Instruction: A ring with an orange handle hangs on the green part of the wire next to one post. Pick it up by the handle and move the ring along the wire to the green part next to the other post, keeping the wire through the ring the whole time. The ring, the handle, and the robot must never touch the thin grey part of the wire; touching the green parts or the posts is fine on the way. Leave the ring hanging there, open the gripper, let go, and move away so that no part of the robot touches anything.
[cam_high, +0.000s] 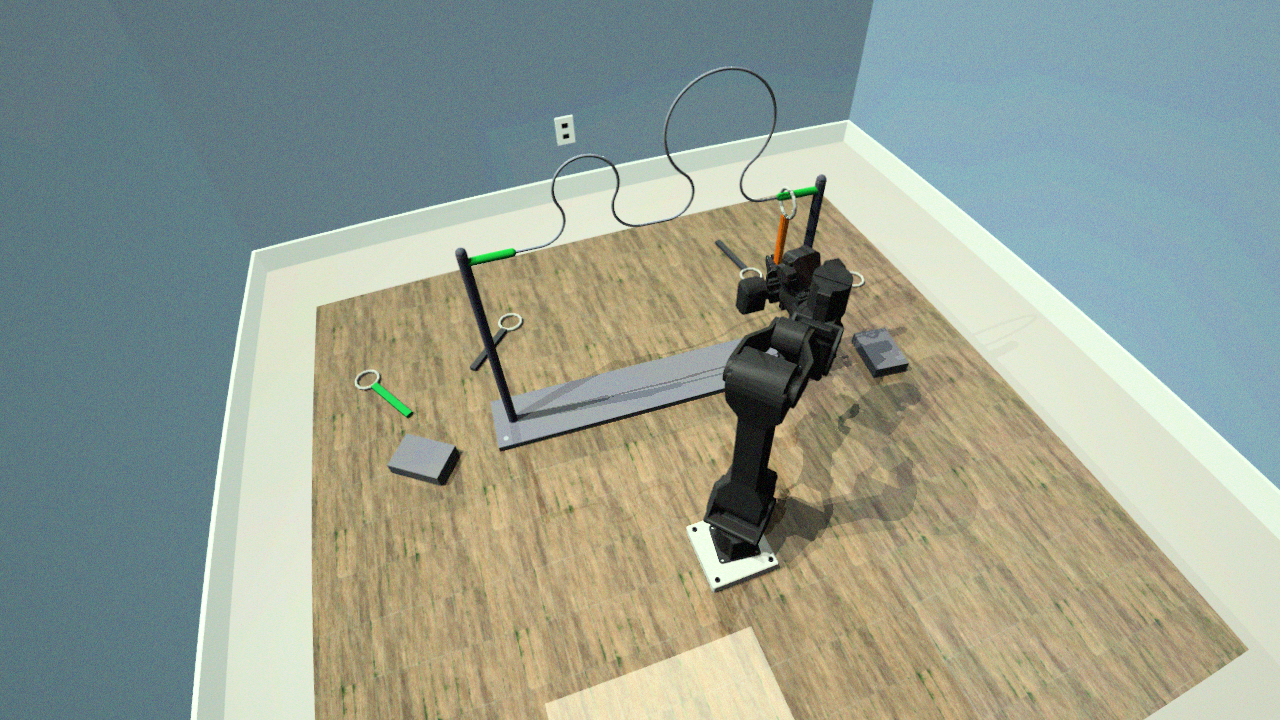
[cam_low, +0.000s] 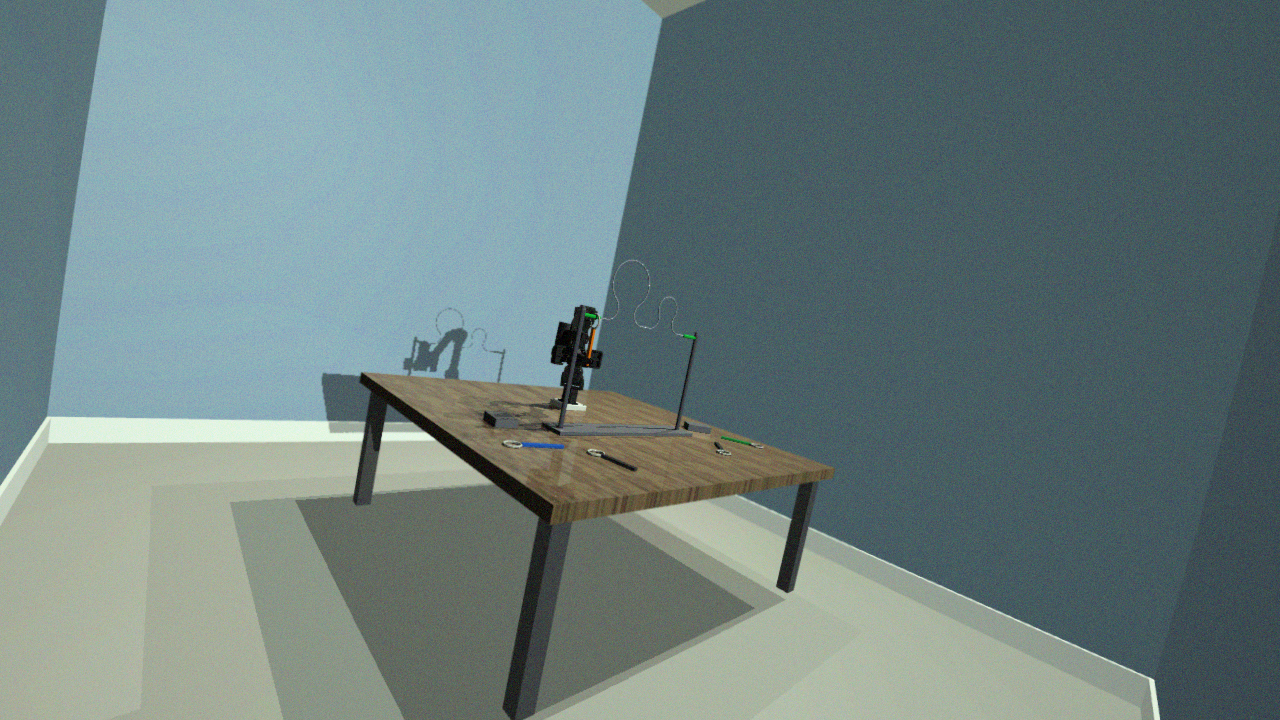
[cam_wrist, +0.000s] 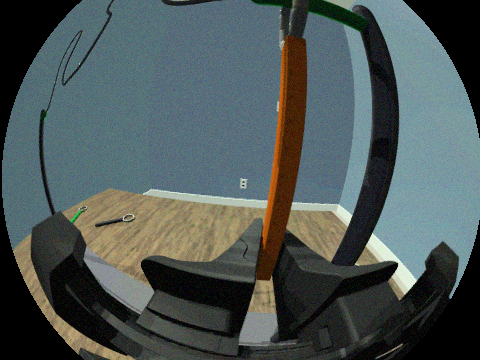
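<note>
The ring with orange handle lies 9 cm above my gripper tip and 3 cm behind it.
</note>
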